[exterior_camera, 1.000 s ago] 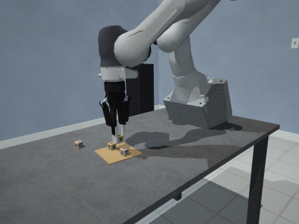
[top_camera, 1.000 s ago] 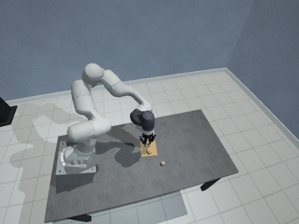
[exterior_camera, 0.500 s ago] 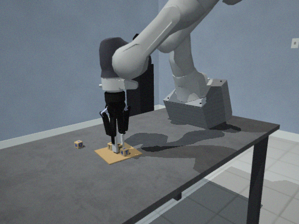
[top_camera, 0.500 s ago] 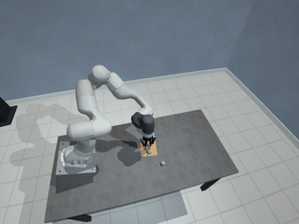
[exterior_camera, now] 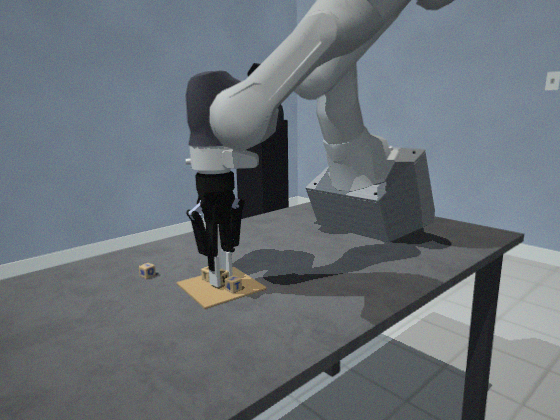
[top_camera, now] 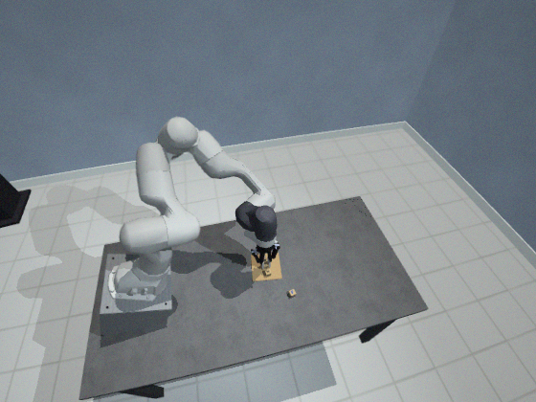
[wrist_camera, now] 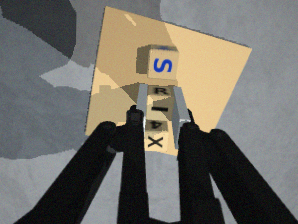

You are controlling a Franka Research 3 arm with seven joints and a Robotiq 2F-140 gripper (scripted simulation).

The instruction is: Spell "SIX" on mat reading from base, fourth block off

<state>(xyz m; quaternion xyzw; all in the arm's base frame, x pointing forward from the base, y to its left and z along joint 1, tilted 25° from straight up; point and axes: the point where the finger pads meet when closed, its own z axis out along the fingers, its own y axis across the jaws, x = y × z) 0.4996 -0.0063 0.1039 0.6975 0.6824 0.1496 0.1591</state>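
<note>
Now: hand 40 mm above the tan mat.
</note>
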